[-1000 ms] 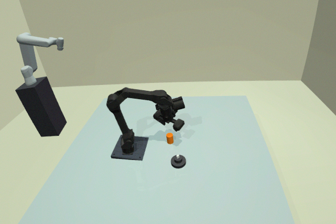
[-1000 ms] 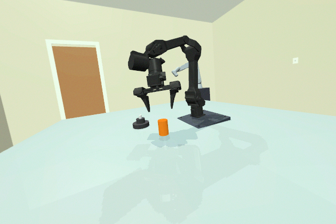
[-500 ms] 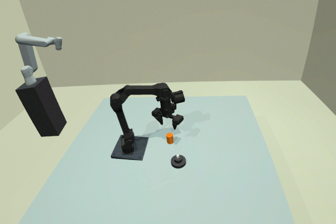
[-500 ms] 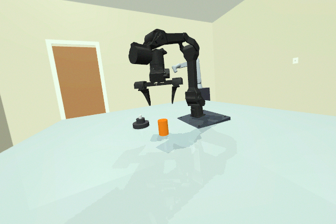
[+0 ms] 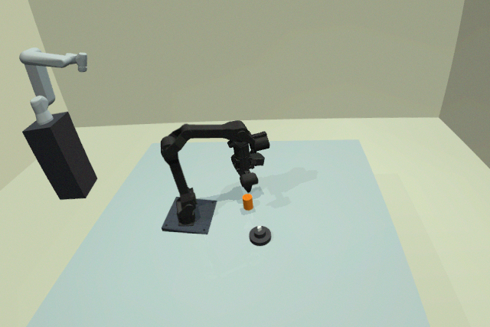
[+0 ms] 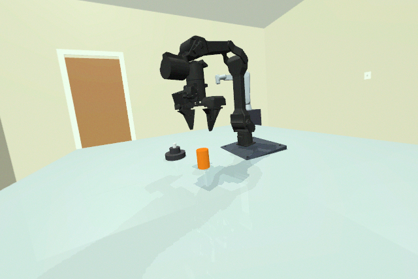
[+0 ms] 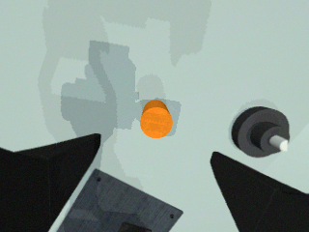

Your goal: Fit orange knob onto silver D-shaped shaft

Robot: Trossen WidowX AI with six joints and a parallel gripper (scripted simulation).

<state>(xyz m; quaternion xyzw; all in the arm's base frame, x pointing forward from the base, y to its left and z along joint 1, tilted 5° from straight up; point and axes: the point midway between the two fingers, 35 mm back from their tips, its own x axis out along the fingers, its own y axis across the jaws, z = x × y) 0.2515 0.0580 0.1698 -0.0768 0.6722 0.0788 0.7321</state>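
Right now my gripper tip is 80 mm above the orange knob. Also, from my gripper tip: round pedestal: 40 mm ahead, 170 mm to the right, 90 mm below.
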